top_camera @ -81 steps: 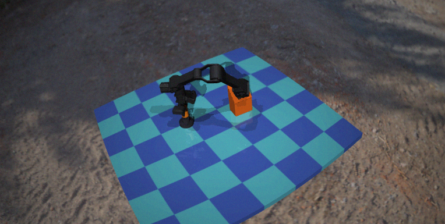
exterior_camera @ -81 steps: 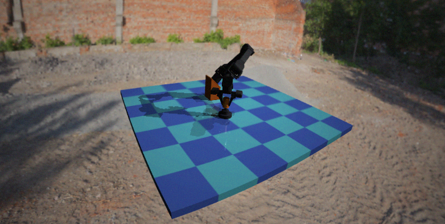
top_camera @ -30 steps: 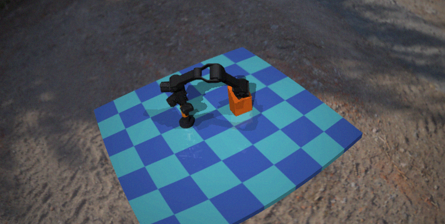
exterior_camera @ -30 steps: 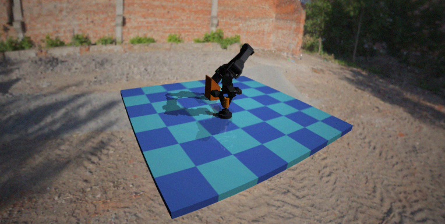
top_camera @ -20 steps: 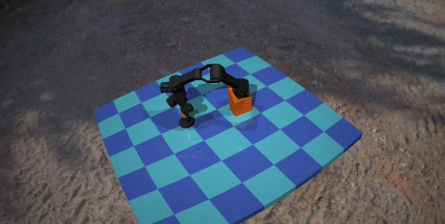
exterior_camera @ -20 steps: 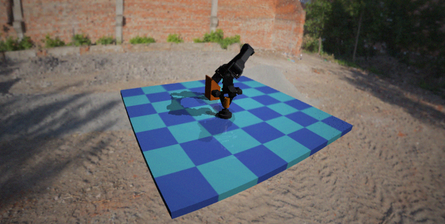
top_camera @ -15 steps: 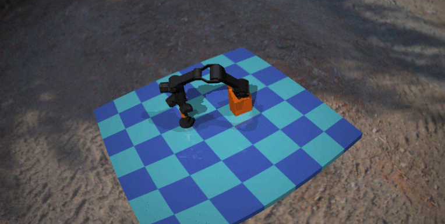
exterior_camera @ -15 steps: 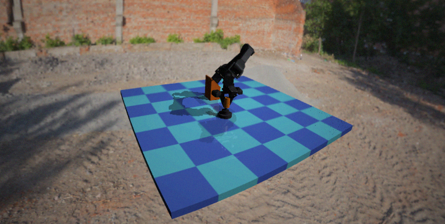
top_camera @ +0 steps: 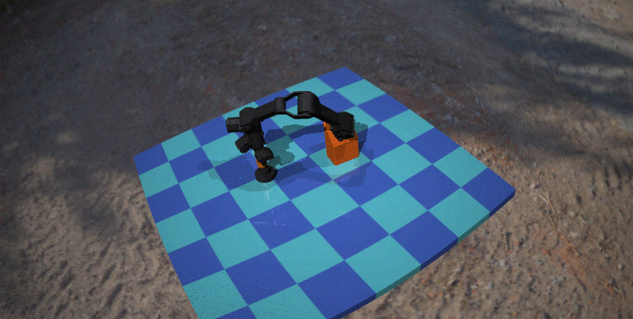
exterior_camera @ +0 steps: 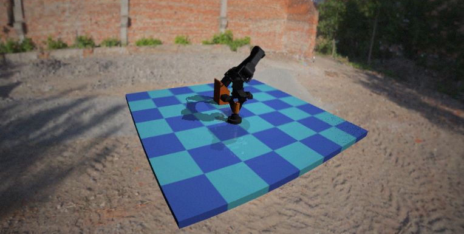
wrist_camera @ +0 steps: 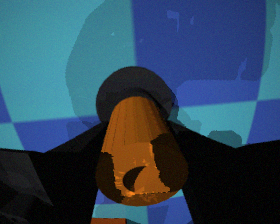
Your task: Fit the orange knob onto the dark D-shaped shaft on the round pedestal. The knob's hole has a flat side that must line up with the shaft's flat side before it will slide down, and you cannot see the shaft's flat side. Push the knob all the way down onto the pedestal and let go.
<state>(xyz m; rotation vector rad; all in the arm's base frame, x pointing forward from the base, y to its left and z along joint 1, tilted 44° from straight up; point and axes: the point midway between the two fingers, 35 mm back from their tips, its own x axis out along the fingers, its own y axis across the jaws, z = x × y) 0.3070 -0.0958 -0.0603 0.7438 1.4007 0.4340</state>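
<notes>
Now: the orange knob 20 mm above my gripper tip. Also, from my gripper tip: pedestal 40 mm below.
</notes>
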